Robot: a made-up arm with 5 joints.
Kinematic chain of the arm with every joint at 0, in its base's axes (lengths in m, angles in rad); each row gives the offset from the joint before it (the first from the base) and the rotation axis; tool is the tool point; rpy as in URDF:
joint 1: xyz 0 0 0.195 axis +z
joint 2: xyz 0 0 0 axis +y
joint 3: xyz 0.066 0 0.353 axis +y
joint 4: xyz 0.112 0 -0.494 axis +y
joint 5: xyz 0.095 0 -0.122 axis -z
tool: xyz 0 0 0 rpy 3.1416 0 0
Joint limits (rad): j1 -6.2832..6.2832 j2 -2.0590..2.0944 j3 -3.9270..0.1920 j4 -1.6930..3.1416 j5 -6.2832..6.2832
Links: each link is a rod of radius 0.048 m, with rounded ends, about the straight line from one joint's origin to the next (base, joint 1, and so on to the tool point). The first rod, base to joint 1, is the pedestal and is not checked.
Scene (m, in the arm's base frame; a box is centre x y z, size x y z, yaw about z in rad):
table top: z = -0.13
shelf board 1: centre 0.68 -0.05 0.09 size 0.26 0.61 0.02 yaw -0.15
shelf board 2: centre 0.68 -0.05 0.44 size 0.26 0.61 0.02 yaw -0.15
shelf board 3: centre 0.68 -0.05 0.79 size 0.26 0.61 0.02 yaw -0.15
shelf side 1: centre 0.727 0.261 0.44 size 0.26 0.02 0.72 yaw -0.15
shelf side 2: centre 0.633 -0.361 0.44 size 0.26 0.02 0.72 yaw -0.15
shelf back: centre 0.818 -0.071 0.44 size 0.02 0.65 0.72 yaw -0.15
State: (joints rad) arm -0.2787 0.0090 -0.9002 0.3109 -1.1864
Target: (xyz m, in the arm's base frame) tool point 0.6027 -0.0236 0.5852
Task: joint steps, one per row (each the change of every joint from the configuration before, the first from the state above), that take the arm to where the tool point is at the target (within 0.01 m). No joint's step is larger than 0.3 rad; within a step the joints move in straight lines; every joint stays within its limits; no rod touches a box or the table.
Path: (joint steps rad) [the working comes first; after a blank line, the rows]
Joints at the target: -0.0391 -0.3396 -1.0224 0.2694 -1.1864
Straight joint move there: touches shelf board 2.

1: -0.0232 -0.2432 0.2062 0.0557 0.0000
2: -0.0233 -0.2433 0.2063 0.0557 0.0000
3: -0.0232 -0.2432 0.2062 0.0557 0.0000
4: 0.1849 -0.1269 -0.1391 -0.0689 0.0000
5: 0.1850 -0.1269 -0.1392 -0.0689 0.0000
6: -0.0202 0.2116 -0.1542 -0.0236 0.0000
7: -0.0202 0.2117 -0.1542 -0.0236 0.0000
8: -0.0202 0.2116 -0.1542 -0.0236 0.0000

